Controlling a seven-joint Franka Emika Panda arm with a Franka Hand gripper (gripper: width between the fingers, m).
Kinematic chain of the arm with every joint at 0, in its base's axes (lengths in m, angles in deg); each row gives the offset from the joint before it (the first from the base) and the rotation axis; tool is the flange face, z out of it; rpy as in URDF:
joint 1: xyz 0 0 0.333 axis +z
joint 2: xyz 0 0 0 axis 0.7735 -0.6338 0
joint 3: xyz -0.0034 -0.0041 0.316 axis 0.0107 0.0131 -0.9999
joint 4: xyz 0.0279 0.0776 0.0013 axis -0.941 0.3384 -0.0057
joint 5: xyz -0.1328 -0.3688 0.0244 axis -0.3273 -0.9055 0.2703
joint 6: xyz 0 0 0 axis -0.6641 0.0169 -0.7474
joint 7: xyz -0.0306 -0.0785 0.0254 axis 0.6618 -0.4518 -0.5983
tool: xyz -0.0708 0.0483 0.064 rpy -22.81 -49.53 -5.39
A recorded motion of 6 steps. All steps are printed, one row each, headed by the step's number.
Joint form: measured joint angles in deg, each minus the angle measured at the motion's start. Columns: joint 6, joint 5, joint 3, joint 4, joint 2, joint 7, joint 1.
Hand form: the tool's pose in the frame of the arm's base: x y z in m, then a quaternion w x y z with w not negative. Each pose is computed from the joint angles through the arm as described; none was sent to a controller.
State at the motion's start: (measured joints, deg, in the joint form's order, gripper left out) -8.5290 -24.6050 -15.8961 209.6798 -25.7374 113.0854 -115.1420
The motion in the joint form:
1: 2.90 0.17 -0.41 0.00 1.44 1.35 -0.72
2: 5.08 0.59 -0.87 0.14 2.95 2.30 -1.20
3: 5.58 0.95 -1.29 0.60 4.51 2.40 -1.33
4: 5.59 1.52 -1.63 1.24 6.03 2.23 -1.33
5: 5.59 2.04 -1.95 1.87 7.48 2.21 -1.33
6: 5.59 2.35 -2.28 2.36 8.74 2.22 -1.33
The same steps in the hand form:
1: 0.3609 -0.1256 0.1797 0.49703 -0.80572 0.10027 0.30614
2: 0.3593 -0.1251 0.1898 0.50269 -0.80295 0.09041 0.30726
3: 0.3587 -0.1236 0.1969 0.49845 -0.80614 0.08885 0.30625
4: 0.3580 -0.1213 0.2025 0.49308 -0.80977 0.09136 0.30462
5: 0.3571 -0.1191 0.2075 0.48816 -0.81333 0.09280 0.30263
6: 0.3565 -0.1172 0.2120 0.48287 -0.81707 0.09278 0.30105

